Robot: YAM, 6 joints.
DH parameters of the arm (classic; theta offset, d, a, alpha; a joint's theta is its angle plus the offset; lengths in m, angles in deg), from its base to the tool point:
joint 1: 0 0.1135 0.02 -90
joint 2: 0 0 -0.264 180
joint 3: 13.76 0 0.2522 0
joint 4: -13.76 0 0.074 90
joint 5: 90 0 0 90
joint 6: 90 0.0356 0 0
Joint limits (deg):
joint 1: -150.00..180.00
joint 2: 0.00..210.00
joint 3: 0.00..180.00
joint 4: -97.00..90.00
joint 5: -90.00..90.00
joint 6: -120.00..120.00
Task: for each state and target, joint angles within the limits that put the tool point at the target. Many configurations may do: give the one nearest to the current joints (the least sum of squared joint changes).
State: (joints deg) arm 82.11 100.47 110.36 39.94 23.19 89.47
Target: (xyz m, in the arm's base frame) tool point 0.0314 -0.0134 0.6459
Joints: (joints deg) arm 100.37 55.23 102.54 48.85 53.12 89.47
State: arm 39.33 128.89 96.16 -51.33 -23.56 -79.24
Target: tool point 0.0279 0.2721 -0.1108
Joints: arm 80.79 160.54 75.39 -51.03 -26.76 -79.24
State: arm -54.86 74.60 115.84 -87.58 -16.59 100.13
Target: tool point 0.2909 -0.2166 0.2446
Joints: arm -38.34 112.88 98.03 -81.68 -17.24 100.13
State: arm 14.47 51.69 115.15 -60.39 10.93 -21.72
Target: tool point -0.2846 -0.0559 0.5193
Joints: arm 9.80 24.00 132.82 -56.78 10.73 -21.72
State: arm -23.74 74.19 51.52 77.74 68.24 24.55
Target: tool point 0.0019 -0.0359 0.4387
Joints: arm -21.59 32.12 41.18 90.00 66.64 24.55
